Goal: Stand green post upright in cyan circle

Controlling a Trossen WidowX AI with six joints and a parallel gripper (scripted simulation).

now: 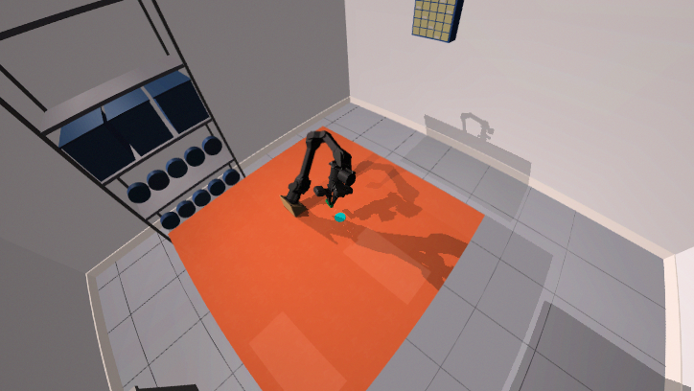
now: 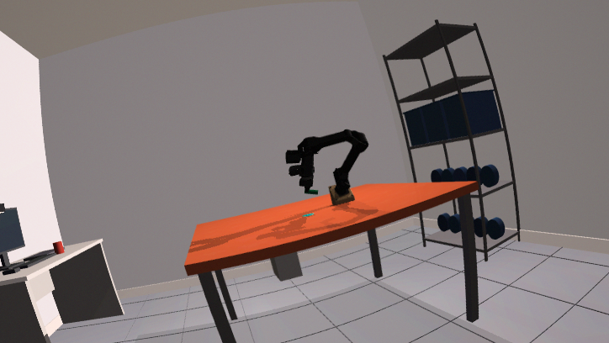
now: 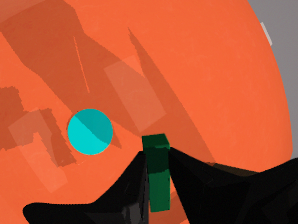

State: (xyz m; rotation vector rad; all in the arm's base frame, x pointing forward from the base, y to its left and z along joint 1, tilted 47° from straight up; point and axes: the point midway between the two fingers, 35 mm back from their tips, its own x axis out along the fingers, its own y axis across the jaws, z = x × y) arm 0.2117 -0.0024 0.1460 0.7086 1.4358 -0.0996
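My gripper tip is 11 cm above the cyan circle, 3 cm short of it and 2 cm to the right of it. The rest, counted from my gripper tip: green post (2 cm behind, 1 cm to the left, 1 cm below).
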